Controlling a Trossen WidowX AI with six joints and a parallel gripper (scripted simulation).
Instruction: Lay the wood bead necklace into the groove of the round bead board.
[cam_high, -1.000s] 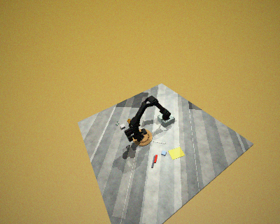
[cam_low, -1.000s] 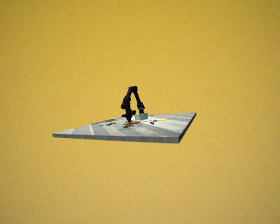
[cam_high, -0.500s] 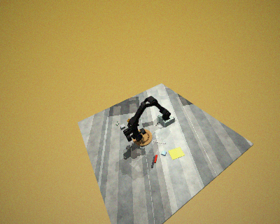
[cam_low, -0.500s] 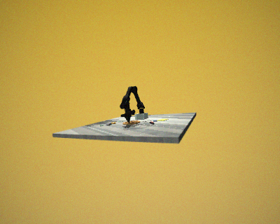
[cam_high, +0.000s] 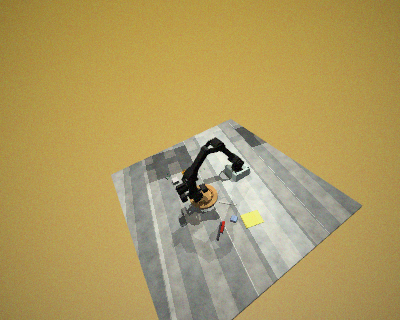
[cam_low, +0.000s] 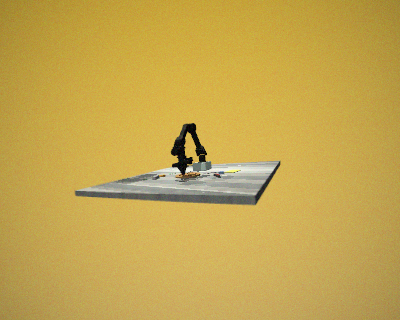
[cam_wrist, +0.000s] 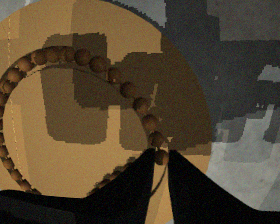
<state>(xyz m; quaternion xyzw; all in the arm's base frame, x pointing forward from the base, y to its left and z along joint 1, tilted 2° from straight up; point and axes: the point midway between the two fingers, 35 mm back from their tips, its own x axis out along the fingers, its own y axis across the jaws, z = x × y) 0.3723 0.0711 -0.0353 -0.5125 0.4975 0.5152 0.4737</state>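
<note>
Right now the round bead board is 7 cm behind my gripper tip, 1 cm to the right of it and 1 cm below it. Round my gripper tip: thin grey stick (19 cm behind, 12 cm to the left, 2 cm below); then red-handled tool (26 cm to the left, 7 cm behind, 1 cm below); then grey piece (24 cm to the right, 8 cm ahead, 1 cm below).
</note>
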